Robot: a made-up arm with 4 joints.
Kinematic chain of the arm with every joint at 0, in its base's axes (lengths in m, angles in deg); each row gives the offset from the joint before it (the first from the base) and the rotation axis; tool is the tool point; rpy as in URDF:
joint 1: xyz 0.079 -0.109 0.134 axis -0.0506 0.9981 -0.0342
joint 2: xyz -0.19 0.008 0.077 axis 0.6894 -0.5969 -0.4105
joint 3: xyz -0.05 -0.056 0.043 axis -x
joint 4: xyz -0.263 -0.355 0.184 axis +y
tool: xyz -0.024 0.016 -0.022 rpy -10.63 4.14 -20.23
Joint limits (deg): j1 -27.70..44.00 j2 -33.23..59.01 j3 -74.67..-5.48 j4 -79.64..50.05
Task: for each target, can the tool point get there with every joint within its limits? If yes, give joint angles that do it. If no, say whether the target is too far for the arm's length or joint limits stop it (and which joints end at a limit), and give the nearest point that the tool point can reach.
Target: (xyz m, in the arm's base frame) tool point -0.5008 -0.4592 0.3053
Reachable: yes | joints 16.35 23.55 -12.80 0.77
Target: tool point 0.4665 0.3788 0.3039
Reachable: no: joint limits stop it (at a limit: joint 1, joint 2, joint 3) | nearest point -0.0066 -0.0194 -0.3472 | short by 0.898 m
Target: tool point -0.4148 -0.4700 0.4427
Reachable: yes | joints 34.12 16.11 -27.38 9.27
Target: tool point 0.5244 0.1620 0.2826
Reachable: no: joint limits stop it (at a limit: joint 1, joint 2, joint 3, joint 4) | nearest point 0.1894 -0.4200 0.6904 | short by 0.786 m
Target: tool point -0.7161 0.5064 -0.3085
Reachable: no: too far | nearest point -0.3913 -0.0157 -0.1261 | short by 0.641 m
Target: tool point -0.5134 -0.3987 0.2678
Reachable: yes | joints 25.32 34.12 -19.95 -15.73
